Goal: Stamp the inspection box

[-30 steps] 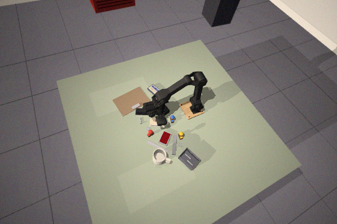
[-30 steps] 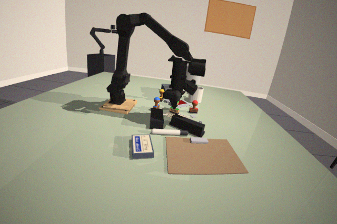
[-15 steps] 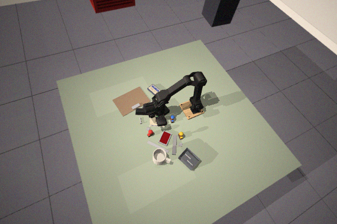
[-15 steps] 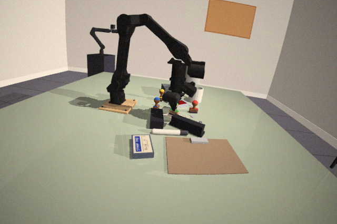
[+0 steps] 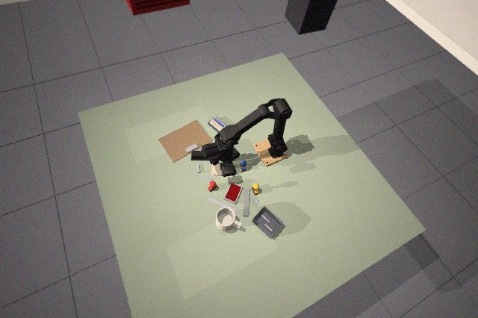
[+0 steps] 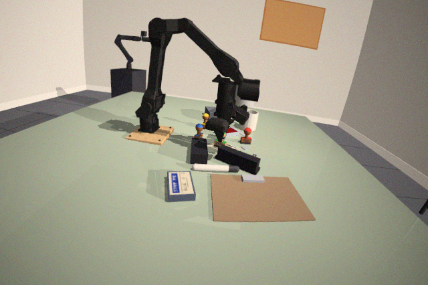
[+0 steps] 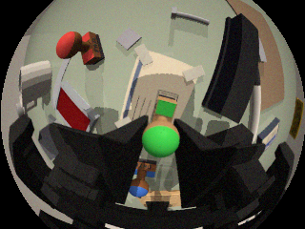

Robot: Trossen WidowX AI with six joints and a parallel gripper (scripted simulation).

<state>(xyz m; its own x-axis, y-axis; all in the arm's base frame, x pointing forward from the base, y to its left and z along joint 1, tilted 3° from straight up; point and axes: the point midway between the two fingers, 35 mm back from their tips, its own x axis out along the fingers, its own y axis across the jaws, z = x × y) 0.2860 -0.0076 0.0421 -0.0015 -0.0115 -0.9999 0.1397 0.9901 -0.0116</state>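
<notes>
The green-knobbed stamp is 10 mm below my gripper tip. The rest, counted from my gripper tip: cream card 10 mm ahead, 10 mm to the left, 30 mm below; then long black block 70 mm ahead, 90 mm to the right, 10 mm below; then red-knobbed stamp 90 mm ahead, 80 mm to the left, 10 mm below.
</notes>
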